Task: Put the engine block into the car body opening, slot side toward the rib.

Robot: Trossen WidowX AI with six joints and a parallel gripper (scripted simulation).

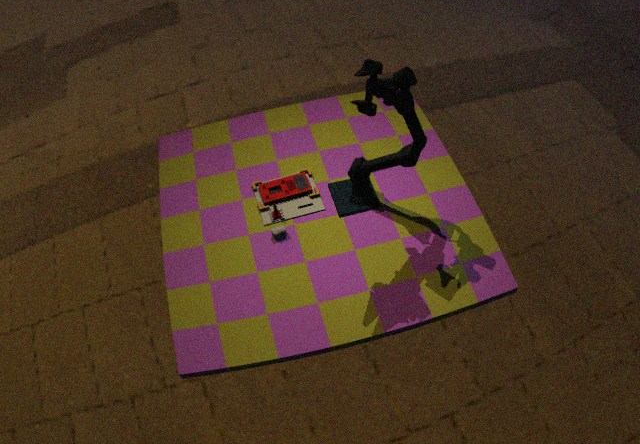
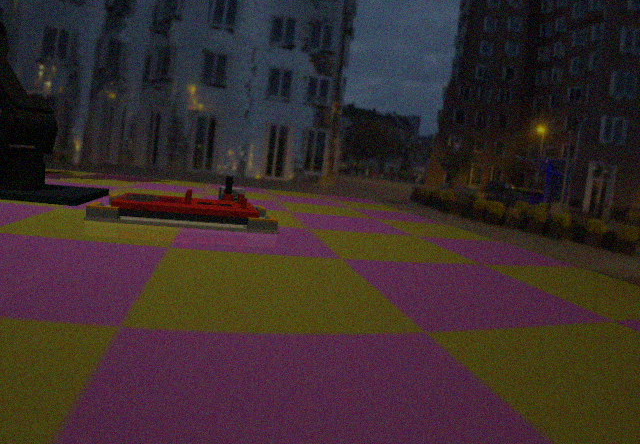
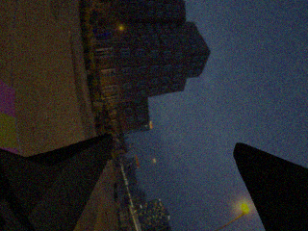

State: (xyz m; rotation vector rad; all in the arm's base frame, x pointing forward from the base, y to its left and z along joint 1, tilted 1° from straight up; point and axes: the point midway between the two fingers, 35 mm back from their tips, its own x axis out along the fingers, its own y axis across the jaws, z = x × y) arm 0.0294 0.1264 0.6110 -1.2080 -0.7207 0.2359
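Right now my gripper tip is 30 cm short of the engine block, 3 cm to the right of it and 62 cm above it. Round my gripper tip: fixture plate (26 cm ahead, 17 cm to the right, 62 cm below).
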